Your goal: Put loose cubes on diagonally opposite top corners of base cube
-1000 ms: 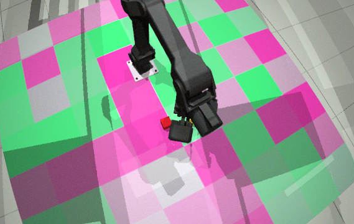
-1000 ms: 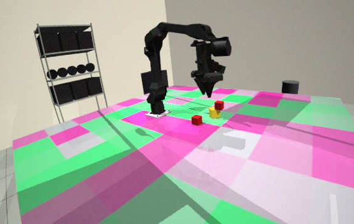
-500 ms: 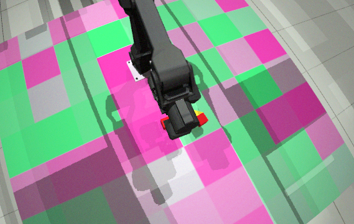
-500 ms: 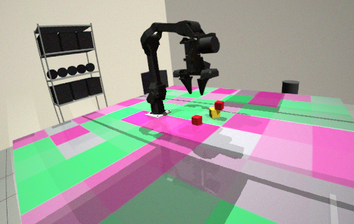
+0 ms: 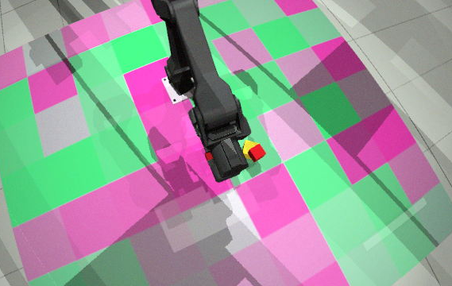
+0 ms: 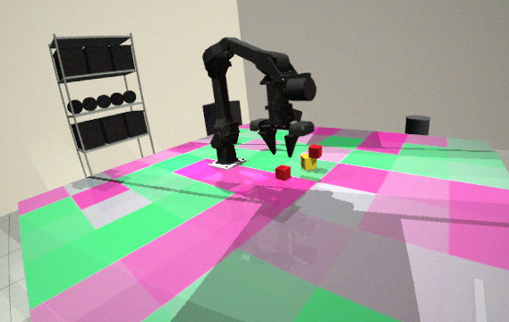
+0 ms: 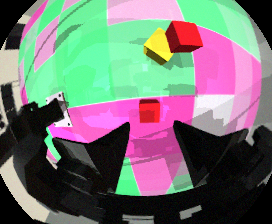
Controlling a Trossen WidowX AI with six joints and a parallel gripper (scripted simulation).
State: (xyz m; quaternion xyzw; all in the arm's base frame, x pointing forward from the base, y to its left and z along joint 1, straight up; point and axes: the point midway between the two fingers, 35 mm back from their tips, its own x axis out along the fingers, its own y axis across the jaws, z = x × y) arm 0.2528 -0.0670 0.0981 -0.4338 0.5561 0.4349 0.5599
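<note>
The red cube is 10 cm to the left of my gripper tip, 7 cm ahead of it and 1 cm below it. From my gripper tip the other things lie so: yellow cube (10 cm to the left, 5 cm below, 5 cm ahead).
</note>
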